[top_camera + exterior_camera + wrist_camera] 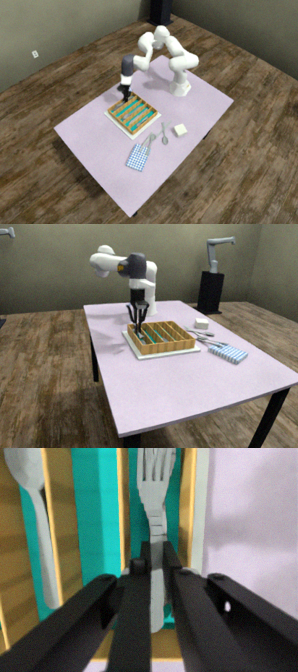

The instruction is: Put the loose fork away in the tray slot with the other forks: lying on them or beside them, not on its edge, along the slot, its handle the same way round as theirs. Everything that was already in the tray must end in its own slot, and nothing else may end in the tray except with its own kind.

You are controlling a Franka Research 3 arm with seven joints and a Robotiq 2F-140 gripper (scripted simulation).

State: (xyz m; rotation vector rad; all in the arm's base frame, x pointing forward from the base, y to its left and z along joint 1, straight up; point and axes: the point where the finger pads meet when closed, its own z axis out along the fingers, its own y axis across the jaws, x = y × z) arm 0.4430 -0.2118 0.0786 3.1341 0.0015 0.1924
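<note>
Now: hand 4 cm short of the wooden tray, 12 cm to the right of it and 4 cm above it. Also, from my hand: white block (11 cm behind, 50 cm to the left, 6 cm below); then knife (16 cm ahead, 38 cm to the left, 6 cm below); then napkin (27 cm ahead, 43 cm to the left, 7 cm below).
</note>
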